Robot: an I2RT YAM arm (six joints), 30 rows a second.
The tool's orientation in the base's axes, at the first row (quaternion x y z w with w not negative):
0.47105, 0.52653, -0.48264, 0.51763
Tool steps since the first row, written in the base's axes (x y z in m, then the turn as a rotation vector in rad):
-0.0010, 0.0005, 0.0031, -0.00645, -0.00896, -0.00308
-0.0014, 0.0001, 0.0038, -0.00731, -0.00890, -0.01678
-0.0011, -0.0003, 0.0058, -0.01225, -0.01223, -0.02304
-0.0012, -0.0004, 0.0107, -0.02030, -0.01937, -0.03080
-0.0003, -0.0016, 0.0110, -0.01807, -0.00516, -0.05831
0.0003, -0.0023, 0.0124, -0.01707, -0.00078, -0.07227
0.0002, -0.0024, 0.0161, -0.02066, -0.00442, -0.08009
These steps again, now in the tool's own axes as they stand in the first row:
-0.0031, -0.0010, -0.0006, 0.00324, -0.00717, 0.00833
-0.0038, -0.0015, -0.0002, 0.01696, -0.00774, 0.00817
-0.0058, -0.0012, 0.0002, 0.02333, -0.01283, 0.01103
-0.0107, -0.0015, 0.0003, 0.03128, -0.02133, 0.01740
-0.0110, -0.0007, 0.0016, 0.05868, -0.01726, 0.00340
-0.0124, -0.0002, 0.0023, 0.07260, -0.01558, -0.00089
-0.0161, -0.0003, 0.0024, 0.08051, -0.01932, 0.00239

